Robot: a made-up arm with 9 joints. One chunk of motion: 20 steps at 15 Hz.
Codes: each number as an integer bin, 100 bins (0 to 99) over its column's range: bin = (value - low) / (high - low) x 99, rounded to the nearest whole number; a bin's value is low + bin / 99 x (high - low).
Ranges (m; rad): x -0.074..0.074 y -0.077..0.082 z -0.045..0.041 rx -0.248..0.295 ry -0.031..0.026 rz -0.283..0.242
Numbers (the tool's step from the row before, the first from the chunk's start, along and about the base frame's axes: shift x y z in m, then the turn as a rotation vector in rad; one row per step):
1: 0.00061 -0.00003 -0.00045 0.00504 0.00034 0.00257
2: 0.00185 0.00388 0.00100 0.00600 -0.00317 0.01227
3: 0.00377 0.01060 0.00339 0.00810 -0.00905 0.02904
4: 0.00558 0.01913 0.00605 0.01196 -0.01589 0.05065
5: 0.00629 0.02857 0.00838 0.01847 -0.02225 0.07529
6: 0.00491 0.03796 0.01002 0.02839 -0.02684 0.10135
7: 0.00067 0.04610 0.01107 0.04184 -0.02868 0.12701
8: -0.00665 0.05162 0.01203 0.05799 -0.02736 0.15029
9: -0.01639 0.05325 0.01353 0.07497 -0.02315 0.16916
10: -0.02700 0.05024 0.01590 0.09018 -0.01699 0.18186
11: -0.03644 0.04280 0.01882 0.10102 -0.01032 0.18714
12: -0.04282 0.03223 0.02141 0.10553 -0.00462 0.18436
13: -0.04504 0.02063 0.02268 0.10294 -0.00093 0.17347
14: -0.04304 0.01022 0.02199 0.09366 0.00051 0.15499
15: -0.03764 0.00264 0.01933 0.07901 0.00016 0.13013
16: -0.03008 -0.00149 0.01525 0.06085 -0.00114 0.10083
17: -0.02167 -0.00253 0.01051 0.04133 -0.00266 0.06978
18: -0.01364 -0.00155 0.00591 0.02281 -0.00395 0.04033
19: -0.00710 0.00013 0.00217 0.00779 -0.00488 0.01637
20: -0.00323 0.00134 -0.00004 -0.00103 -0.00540 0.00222
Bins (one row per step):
1: 50 48 51 46 54 54
2: 51 50 53 46 48 56
3: 52 55 56 47 38 59
4: 53 60 59 47 26 63
5: 54 66 61 49 15 68
6: 53 72 63 50 7 72
7: 50 77 65 53 4 77
8: 45 80 66 56 6 82
9: 39 81 67 59 14 85
10: 31 79 70 62 24 88
11: 25 75 73 64 36 89
12: 21 68 76 64 46 88
13: 19 61 78 64 52 86
14: 21 54 77 62 55 83
15: 24 50 74 60 54 78
16: 29 47 69 56 52 72
17: 35 46 64 53 49 67
18: 40 47 59 49 47 61
19: 45 48 54 47 45 56
20: 47 49 52 45 44 54

